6 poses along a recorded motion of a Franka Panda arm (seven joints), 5.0 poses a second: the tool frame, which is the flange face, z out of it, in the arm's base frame.
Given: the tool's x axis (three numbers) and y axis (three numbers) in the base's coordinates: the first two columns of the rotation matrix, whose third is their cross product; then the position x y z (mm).
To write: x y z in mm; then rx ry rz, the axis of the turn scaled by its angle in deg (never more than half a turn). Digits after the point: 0 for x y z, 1 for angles.
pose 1, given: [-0.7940, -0.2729, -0.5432, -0.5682, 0.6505, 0.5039, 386, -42, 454]
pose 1, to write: [386, -42, 454, -37.9, 140.2, 54.6]
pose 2, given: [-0.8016, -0.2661, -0.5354, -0.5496, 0.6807, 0.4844, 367, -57, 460]
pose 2, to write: [367, -57, 460, -36.3, 141.4, 52.0]
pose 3, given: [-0.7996, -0.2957, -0.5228, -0.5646, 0.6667, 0.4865, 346, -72, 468]
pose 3, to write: [346, -72, 468, -38.6, 142.2, 52.6]
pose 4, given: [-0.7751, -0.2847, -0.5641, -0.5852, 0.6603, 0.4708, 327, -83, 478]
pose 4, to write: [327, -83, 478, -38.9, 139.3, 52.1]
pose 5, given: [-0.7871, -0.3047, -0.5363, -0.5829, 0.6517, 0.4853, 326, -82, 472]
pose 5, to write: [326, -82, 472, -40.0, 141.0, 53.2]
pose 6, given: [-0.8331, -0.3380, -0.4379, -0.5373, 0.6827, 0.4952, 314, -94, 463]
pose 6, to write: [314, -94, 463, -39.7, 148.1, 51.8]
